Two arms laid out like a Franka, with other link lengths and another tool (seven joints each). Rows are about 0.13 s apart.
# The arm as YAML. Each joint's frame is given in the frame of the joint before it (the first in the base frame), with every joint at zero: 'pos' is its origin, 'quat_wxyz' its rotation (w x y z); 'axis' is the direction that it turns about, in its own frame. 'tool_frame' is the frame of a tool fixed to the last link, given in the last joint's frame.
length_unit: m
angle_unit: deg
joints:
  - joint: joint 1
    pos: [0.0, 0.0, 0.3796]
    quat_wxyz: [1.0, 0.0, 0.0, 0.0]
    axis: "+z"
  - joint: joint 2
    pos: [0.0, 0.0, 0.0]
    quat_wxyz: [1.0, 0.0, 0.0, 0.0]
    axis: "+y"
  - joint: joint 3
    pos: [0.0, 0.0, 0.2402]
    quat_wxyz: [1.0, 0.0, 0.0, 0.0]
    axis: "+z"
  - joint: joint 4
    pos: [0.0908, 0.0, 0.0]
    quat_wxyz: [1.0, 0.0, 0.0, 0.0]
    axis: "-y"
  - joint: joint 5
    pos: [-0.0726, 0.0, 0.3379]
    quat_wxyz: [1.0, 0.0, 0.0, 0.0]
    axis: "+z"
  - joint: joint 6
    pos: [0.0, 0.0, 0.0]
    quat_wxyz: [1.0, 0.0, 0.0, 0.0]
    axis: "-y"
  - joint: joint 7
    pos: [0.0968, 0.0, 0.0]
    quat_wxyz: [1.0, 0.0, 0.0, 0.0]
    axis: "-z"
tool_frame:
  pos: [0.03, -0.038, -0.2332]
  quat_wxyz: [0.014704, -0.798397, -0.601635, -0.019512]
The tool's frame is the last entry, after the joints.
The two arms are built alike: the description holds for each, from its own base.
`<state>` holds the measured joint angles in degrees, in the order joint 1, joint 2, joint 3, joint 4, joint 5, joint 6, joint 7, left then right.
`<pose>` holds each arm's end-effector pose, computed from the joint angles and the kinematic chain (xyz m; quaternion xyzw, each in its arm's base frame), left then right.
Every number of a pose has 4 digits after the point. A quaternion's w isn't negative.
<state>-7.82 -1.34 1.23 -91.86 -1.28 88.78 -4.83 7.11 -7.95 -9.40 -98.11 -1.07 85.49 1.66</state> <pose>0.5382 -0.1030 0.4552 -0.8079 -0.5891 -0.0008 0.0163 0.4991 -0.0644 0.4579 -0.8182 -0.5733 0.0120 0.0408</pose>
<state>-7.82 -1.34 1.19 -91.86 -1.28 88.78 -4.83 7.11 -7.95 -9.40 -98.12 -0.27 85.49 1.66</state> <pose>0.5381 -0.1034 0.4552 -0.8081 -0.5888 -0.0008 0.0163 0.4992 -0.0610 0.4573 -0.8179 -0.5734 0.0078 0.0464</pose>
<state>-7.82 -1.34 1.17 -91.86 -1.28 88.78 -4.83 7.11 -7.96 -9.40 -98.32 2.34 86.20 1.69</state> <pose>0.5381 -0.1036 0.4552 -0.8082 -0.5887 -0.0009 0.0163 0.5020 -0.0500 0.4558 -0.8171 -0.5732 -0.0096 0.0618</pose>
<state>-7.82 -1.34 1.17 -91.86 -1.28 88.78 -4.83 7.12 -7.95 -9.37 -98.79 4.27 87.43 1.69</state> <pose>0.5381 -0.1036 0.4552 -0.8082 -0.5887 -0.0009 0.0163 0.5061 -0.0418 0.4538 -0.8162 -0.5728 -0.0249 0.0712</pose>
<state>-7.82 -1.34 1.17 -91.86 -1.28 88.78 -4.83 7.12 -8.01 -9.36 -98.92 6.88 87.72 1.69</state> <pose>0.5381 -0.1036 0.4552 -0.8082 -0.5887 -0.0009 0.0163 0.5072 -0.0308 0.4534 -0.8146 -0.5718 -0.0402 0.0881</pose>
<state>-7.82 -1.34 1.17 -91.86 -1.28 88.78 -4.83 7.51 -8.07 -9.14 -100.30 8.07 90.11 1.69</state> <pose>0.5381 -0.1036 0.4552 -0.8082 -0.5887 -0.0009 0.0163 0.5132 -0.0211 0.4477 -0.8121 -0.5739 -0.0533 0.0908</pose>
